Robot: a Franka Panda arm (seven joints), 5 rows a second.
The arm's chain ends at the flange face. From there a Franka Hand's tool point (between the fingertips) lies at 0.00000 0.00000 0.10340 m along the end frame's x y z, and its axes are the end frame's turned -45 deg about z.
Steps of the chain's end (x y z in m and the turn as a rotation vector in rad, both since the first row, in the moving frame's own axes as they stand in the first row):
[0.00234 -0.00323 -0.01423 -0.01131 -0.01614 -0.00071]
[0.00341 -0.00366 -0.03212 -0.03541 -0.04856 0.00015]
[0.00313 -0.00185 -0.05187 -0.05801 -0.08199 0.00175]
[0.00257 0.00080 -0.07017 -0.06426 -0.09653 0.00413]
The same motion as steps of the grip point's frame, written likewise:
[0.00193 -0.00098 -0.01425 0.00342 -0.01941 -0.00071]
[-0.00114 -0.00114 -0.03231 0.00930 -0.05938 0.00015]
[-0.00670 -0.00085 -0.05239 0.01696 -0.09899 0.00175]
[-0.01047 0.00000 -0.07086 0.02282 -0.11370 0.00413]

